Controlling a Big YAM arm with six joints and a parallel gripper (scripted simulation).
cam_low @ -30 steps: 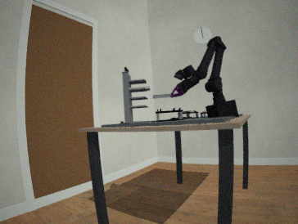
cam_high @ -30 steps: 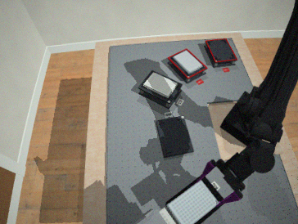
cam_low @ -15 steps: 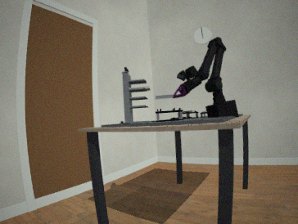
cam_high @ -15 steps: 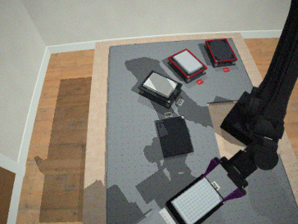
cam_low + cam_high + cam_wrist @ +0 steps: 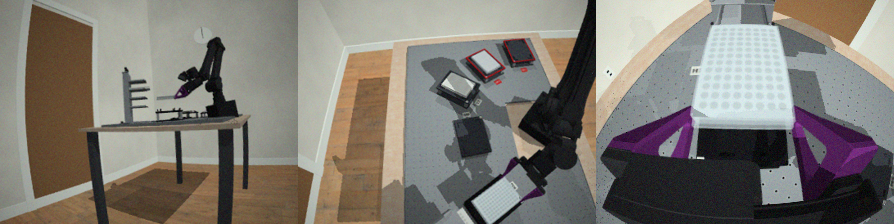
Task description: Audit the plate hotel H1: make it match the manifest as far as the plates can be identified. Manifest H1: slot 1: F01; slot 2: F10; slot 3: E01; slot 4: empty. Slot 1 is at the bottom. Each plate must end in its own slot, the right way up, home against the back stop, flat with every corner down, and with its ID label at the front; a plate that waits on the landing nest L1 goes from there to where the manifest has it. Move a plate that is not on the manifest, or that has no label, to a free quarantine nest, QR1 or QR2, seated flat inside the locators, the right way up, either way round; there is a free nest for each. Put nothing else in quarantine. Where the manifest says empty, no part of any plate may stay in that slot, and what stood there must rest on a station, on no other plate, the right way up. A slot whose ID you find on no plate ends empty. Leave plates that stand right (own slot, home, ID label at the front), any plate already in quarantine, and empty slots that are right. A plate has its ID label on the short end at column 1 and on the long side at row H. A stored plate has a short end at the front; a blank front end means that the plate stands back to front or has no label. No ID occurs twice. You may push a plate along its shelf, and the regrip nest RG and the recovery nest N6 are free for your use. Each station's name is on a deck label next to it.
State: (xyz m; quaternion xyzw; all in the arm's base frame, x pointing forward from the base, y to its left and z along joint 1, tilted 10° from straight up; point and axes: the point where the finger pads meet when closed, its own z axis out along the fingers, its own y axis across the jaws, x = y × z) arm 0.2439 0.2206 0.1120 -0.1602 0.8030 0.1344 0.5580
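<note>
The black nest lies 90 mm below my hand, 50 mm ahead of it and 20 mm to the left of it. Also, from my hand: plate hotel (270 mm ahead, 120 mm to the left, 10 mm above); L1 label (410 mm to the right, 140 mm below, 20 mm behind); H1 deck label (160 mm to the left, 140 mm below, 110 mm ahead).
</note>
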